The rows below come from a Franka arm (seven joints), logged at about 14 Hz.
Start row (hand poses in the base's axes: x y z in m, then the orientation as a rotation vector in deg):
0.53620, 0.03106, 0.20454, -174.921, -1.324, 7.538
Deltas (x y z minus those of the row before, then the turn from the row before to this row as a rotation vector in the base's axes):
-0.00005, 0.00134, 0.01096, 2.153, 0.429, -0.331
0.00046, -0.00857, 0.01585, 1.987, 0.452, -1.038
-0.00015, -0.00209, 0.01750, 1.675, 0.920, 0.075
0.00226, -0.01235, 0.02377, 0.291, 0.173, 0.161
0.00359, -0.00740, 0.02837, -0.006, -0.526, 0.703
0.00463, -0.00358, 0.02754, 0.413, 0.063, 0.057
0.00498, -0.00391, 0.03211, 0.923, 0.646, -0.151
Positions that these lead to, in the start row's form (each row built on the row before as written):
0.53615, 0.03240, 0.21550, -172.730, -0.921, 8.052
0.53661, 0.02383, 0.23135, -170.671, 0.541, 8.528
0.53646, 0.02174, 0.24885, -168.933, 0.410, 9.830
0.53872, 0.00939, 0.27262, -168.637, 0.172, 10.094
0.54231, 0.00199, 0.30099, -168.721, -0.937, 9.422
0.54694, -0.00159, 0.32853, -168.306, -1.044, 9.500
0.55192, -0.00550, 0.36064, -167.320, -0.800, 10.369

